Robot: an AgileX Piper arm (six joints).
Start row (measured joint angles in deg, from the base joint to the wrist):
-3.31, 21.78, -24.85, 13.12, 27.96, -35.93
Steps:
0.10, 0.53, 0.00, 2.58, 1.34, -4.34
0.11, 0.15, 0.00, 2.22, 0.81, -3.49
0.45, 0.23, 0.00, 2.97, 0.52, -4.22
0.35, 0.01, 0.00, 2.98, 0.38, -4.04
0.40, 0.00, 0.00, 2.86, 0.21, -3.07
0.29, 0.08, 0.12, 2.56, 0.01, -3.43
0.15, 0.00, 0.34, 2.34, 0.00, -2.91
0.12, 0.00, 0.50, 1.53, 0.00, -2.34
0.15, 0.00, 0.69, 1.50, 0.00, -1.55
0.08, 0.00, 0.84, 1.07, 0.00, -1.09
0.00, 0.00, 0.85, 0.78, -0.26, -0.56
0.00, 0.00, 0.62, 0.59, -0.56, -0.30
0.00, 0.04, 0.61, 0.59, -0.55, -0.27
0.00, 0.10, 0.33, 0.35, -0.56, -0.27
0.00, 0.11, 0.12, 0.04, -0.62, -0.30
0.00, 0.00, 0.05, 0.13, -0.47, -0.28
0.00, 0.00, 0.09, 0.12, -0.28, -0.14
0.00, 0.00, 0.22, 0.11, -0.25, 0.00
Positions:
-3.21, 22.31, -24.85, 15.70, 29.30, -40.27
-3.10, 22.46, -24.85, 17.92, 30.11, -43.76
-2.65, 22.69, -24.85, 20.89, 30.63, -47.98
-2.30, 22.70, -24.85, 23.87, 31.01, -52.02
-1.90, 22.70, -24.85, 26.73, 31.22, -55.09
-1.61, 22.78, -24.73, 29.29, 31.23, -58.52
-1.46, 22.78, -24.39, 31.63, 31.23, -61.43
-1.34, 22.78, -23.89, 33.16, 31.23, -63.77
-1.19, 22.78, -23.20, 34.66, 31.23, -65.32
-1.11, 22.78, -22.36, 35.73, 31.23, -66.41
-1.11, 22.78, -21.51, 36.51, 30.97, -66.97
-1.11, 22.78, -20.89, 37.10, 30.41, -67.27
-1.11, 22.82, -20.28, 37.69, 29.86, -67.54
-1.11, 22.92, -19.95, 38.04, 29.30, -67.81
-1.11, 23.03, -19.83, 38.08, 28.68, -68.11
-1.11, 23.03, -19.78, 38.21, 28.21, -68.39
-1.11, 23.03, -19.69, 38.33, 27.93, -68.53
-1.11, 23.03, -19.47, 38.44, 27.68, -68.53

